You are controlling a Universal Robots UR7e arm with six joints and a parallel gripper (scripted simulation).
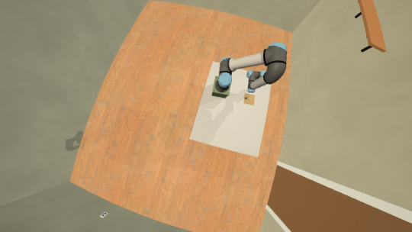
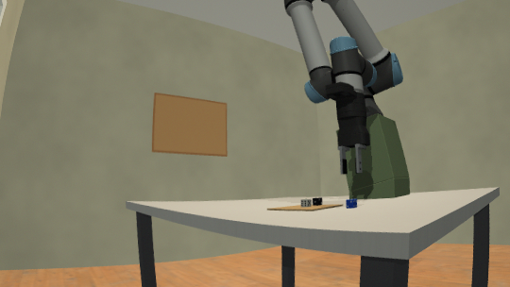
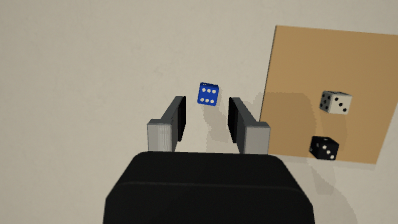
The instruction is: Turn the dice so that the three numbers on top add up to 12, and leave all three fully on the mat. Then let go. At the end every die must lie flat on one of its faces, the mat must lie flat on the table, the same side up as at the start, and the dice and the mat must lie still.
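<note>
Now: hand 90 mm above the blue die. From my hand the other things lie so: black die (140 mm to the right, 80 mm below, 10 mm behind); then white die (130 mm to the right, 80 mm below, 40 mm ahead); then tan mat (130 mm to the right, 100 mm below, 40 mm ahead).
</note>
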